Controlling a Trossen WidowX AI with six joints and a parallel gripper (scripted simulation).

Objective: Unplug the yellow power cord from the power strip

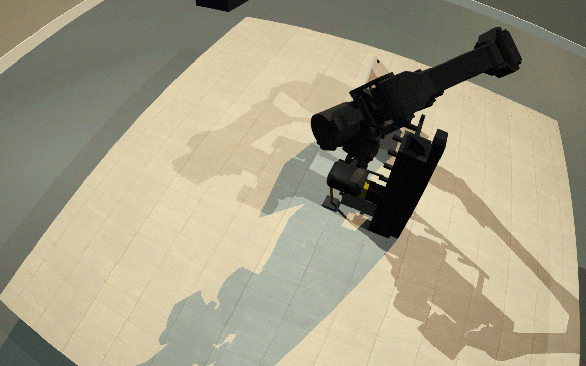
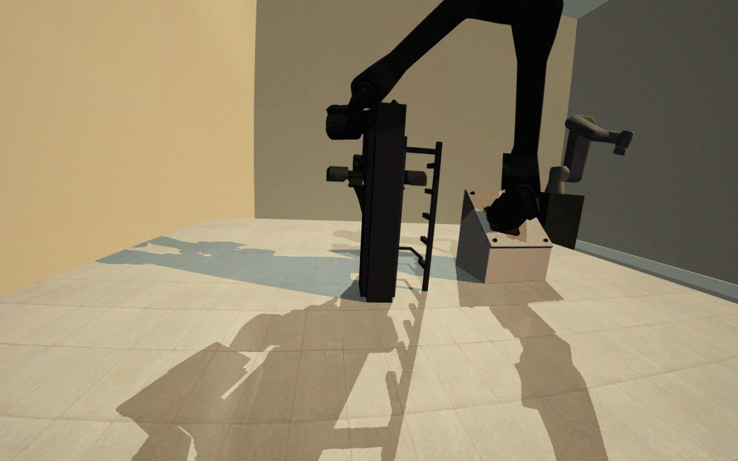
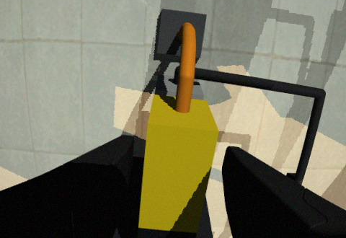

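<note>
Now: the yellow plug 10 mm behind my gripper tip, 30 mm to the left of it and 10 mm below it. The rest, counted from my gripper tip: small grey foot: 30 mm to the right, 100 mm below; then black power strip: 10 mm behind, 100 mm to the left, 20 mm above.
</note>
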